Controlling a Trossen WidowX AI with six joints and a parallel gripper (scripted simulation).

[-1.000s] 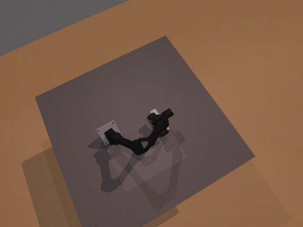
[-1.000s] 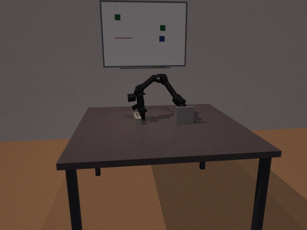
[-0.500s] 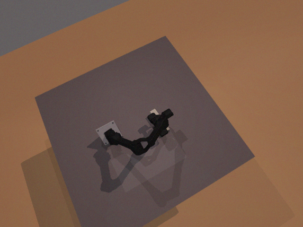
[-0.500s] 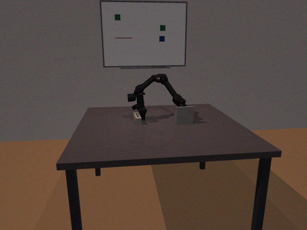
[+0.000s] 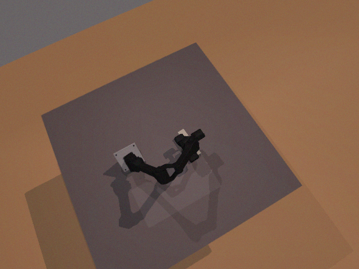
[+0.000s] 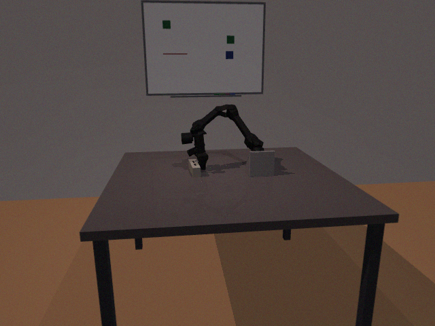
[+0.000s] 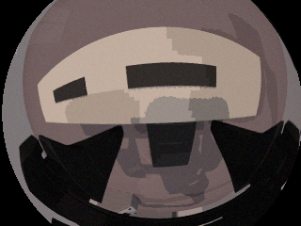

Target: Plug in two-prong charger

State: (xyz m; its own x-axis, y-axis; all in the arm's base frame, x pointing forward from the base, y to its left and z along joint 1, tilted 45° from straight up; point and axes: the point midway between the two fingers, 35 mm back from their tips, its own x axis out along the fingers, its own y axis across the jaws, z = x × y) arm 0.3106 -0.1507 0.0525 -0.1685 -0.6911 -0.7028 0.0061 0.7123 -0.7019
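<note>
Now: gripper tip 20 mm short of the two-prong charger and 10 mm below it.
</note>
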